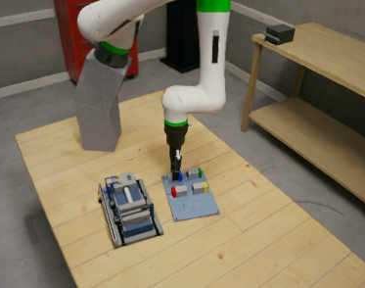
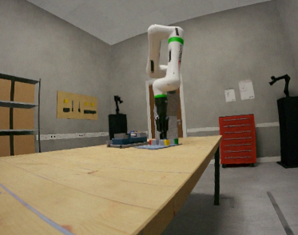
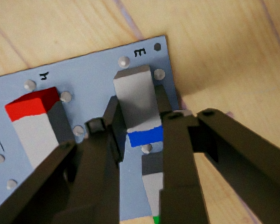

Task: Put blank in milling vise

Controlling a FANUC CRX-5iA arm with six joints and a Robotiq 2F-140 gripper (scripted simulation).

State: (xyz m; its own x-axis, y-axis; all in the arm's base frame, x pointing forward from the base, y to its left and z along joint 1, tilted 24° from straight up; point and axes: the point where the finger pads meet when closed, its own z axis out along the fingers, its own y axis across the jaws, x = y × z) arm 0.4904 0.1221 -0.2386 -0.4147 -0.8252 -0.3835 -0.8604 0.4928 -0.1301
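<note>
Right now the red-ended blank is 8 cm ahead of my hand, 4 cm to the right of it and 3 cm below it. Also, from my hand: blue-grey plate 10 cm ahead, 6 cm below; green-ended blank 8 cm to the left, 4 cm ahead, 3 cm below; yellow-ended blank 12 cm ahead, 4 cm to the left, 3 cm below.
</note>
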